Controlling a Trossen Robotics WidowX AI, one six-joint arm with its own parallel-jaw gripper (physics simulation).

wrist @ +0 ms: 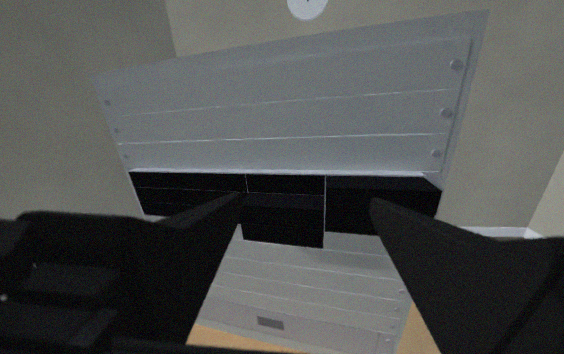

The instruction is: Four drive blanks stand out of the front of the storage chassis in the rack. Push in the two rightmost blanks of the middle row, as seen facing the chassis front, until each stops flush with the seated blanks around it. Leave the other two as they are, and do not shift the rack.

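Frame: origin at the arm's base, x ahead, y left, z up, level; metres.
Seen in the pictures: gripper, fingertip midpoint: (305, 201).
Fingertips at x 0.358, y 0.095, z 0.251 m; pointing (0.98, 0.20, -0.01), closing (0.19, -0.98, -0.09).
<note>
Offsets run from my fingertips to a thing's middle. "spot": to the spot under its first point. Level surfaces: height alone.
The storage chassis {spot: dy +0.204, dx +0.115, dz -0.040 m} (185, 181) is a black band across the middle of the wrist view, set between the grey panels of the rack (280, 117). A dark blank in the centre column {spot: dy +0.040, dx +0.082, dz -0.073 m} (282, 220) stands out, its lower edge hanging over the grey panel below. Dark blank surfaces in the right column {spot: dy -0.038, dx +0.083, dz -0.049 m} (350, 207) also appear to stand forward; their separate edges are too dark to tell. My gripper (305, 201) is open and empty, its two black fingertips overlapping the chassis band in view, left and right of the centre column. Whether they touch it cannot be told. The left finger hides part of the left columns.
Grey panels with screws lie above and below the chassis. A wooden surface {dz -0.472 m} (235, 338) shows under the rack's foot. Beige walls (520, 100) stand behind, with a round white clock (307, 7) at the top and a white skirting board (495, 232) at right.
</note>
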